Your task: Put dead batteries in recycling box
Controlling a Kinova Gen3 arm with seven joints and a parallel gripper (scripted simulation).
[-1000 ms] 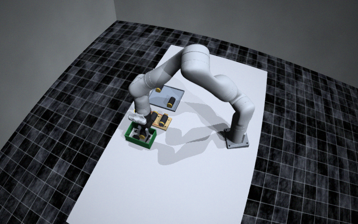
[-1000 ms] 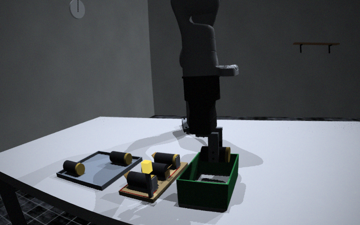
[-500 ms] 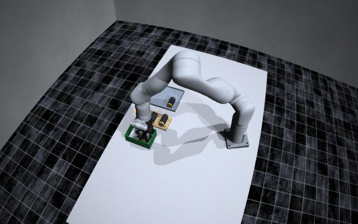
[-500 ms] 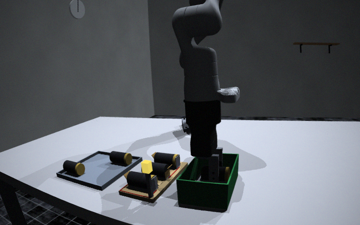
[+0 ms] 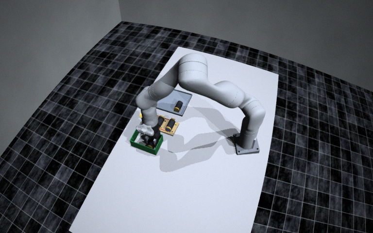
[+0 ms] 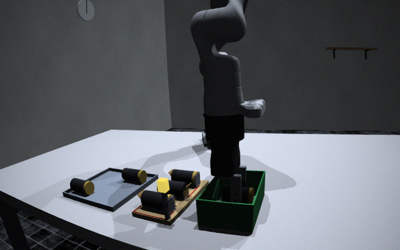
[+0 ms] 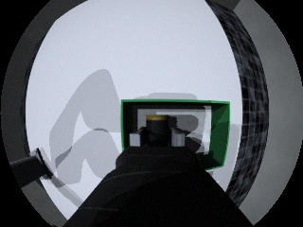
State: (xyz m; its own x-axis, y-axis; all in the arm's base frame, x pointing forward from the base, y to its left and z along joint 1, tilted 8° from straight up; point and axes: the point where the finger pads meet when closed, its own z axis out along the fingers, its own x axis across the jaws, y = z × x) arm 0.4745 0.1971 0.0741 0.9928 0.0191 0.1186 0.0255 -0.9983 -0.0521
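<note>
The green recycling box is 3 cm ahead of my hand and 1 cm below it. Also, from my hand: grey tray (2 cm ahead, 33 cm to the right, 2 cm below).
</note>
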